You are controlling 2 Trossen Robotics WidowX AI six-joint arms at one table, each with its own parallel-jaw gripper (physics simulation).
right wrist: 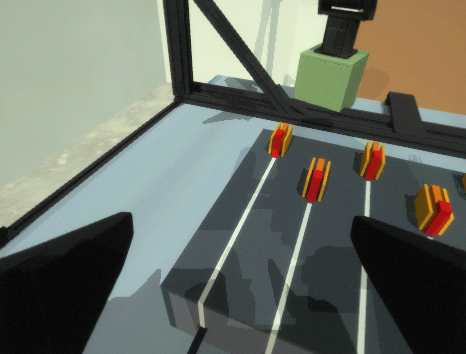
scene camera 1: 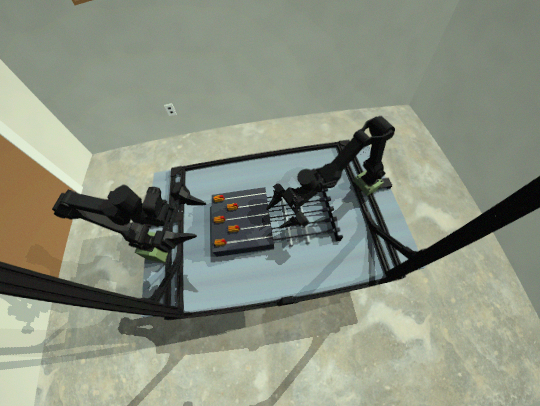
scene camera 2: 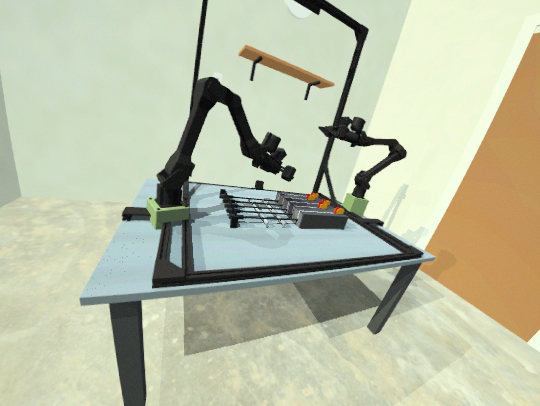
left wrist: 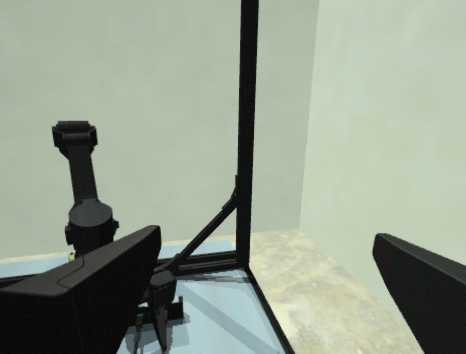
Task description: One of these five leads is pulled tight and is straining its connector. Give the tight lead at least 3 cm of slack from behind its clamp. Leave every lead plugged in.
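Frame: origin at the left arm's base, x ahead, y left, z up, level; centimetres.
Seen in the pictures: left gripper, fingertip midpoint: (scene camera 1: 201,219) (scene camera 2: 321,127) (left wrist: 265,239); right gripper, fingertip midpoint: (right wrist: 244,224) (scene camera 1: 272,218); left arm's base at its link origin: (right wrist: 335,52) (scene camera 1: 148,243) (scene camera 2: 357,196); right arm's base at its link origin: (scene camera 1: 369,179) (scene camera 2: 168,202).
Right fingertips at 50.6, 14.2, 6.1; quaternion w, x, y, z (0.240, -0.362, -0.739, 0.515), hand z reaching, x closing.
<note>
Pixels of each thing's middle, then the offset from my right fingertips to it, as dx, dy, dz. "spot": a spot on its surface instead. Level surfaces: height alone.
- dark board at the middle of its body: (scene camera 1: 241,221) (scene camera 2: 309,209) -15.0, +3.7, -13.8
- pale straight lead at a spot on its surface: (right wrist: 230,245) spot: -5.2, -4.4, -10.4
- blue table at its surface level: dz -17.0
A dark board (scene camera 1: 242,247) (scene camera 2: 322,221) bears five orange-and-red connectors, such as the nearest one (scene camera 1: 220,242) (scene camera 2: 339,211); another (right wrist: 316,180) shows in the right wrist view. A pale straight lead (scene camera 1: 252,240) (right wrist: 230,245) runs from the nearest connector. The leads continue dark past the board, through white pieces (scene camera 1: 291,240), to a row of black end pieces (scene camera 1: 338,236) (scene camera 2: 234,221). I cannot tell which lead is tight. My right gripper (scene camera 1: 275,217) (right wrist: 244,224) is open and empty above the board's lead-side edge. My left gripper (scene camera 1: 200,219) (scene camera 2: 322,129) (left wrist: 265,239) is open and empty, high beyond the connector end.
A black frame (scene camera 1: 232,306) (scene camera 2: 300,266) borders the blue table (scene camera 2: 95,295), with upright posts and diagonal braces. A small black block (scene camera 2: 259,185) shows at the frame's far side. Green arm mounts (scene camera 2: 167,212) (right wrist: 327,80) stand at both ends. The right arm hides parts of several leads in scene camera 1.
</note>
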